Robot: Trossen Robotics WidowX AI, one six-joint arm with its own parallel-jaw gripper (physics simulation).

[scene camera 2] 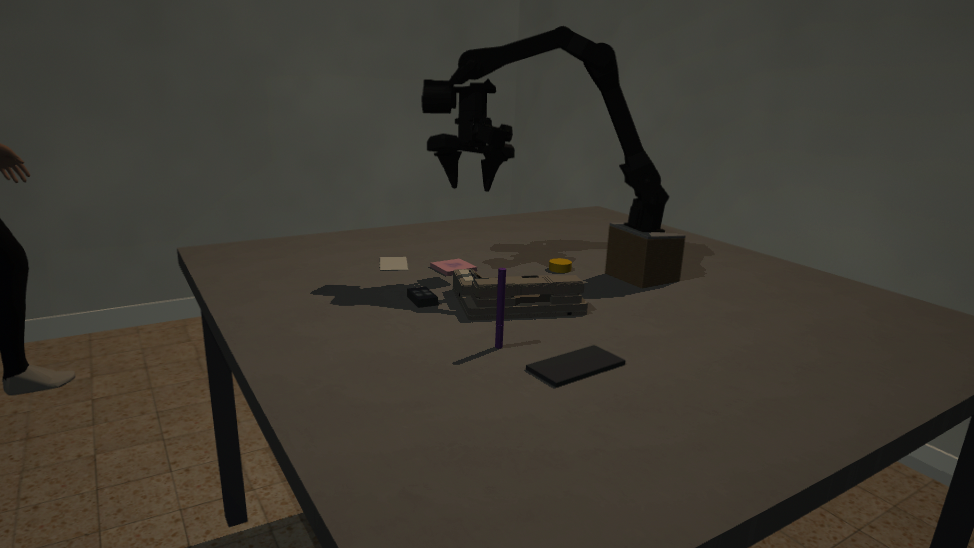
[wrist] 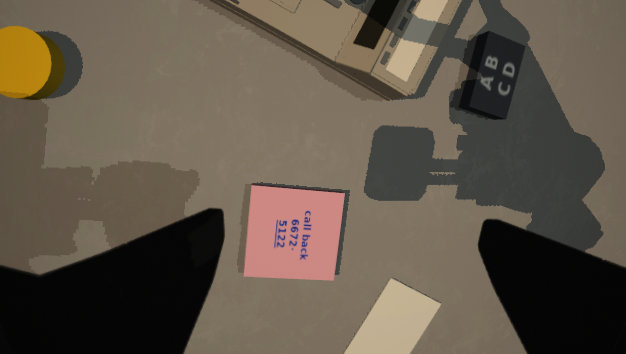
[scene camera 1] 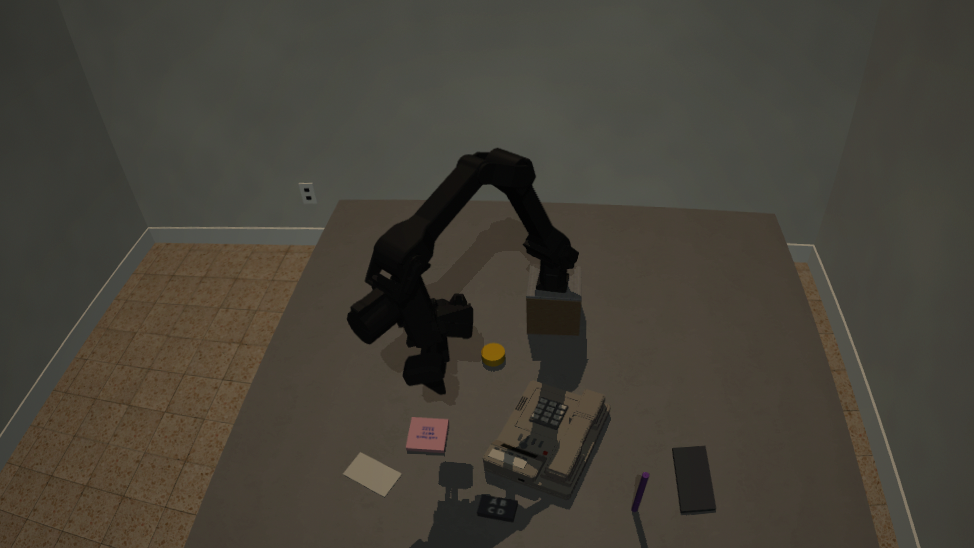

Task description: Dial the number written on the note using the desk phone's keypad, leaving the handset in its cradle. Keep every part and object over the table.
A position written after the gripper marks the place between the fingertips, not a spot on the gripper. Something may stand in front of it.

Observation:
In view: the gripper (scene camera 1: 444, 377), a dark flat slab (scene camera 1: 695, 491), a pink note pad (scene camera 1: 425, 434), a cream paper (scene camera 1: 365, 470), a handset (scene camera 1: 566, 456) and a desk phone (wrist: 387, 54).
The dark flat slab shows as well in scene camera 2 (scene camera 2: 560, 370). The pink note pad also shows in the wrist view (wrist: 293, 233). The gripper is seen too in scene camera 2 (scene camera 2: 471, 190) and in the wrist view (wrist: 354, 228). The wrist view misses the dark flat slab: it is out of frame. The wrist view misses the handset: it is out of frame.

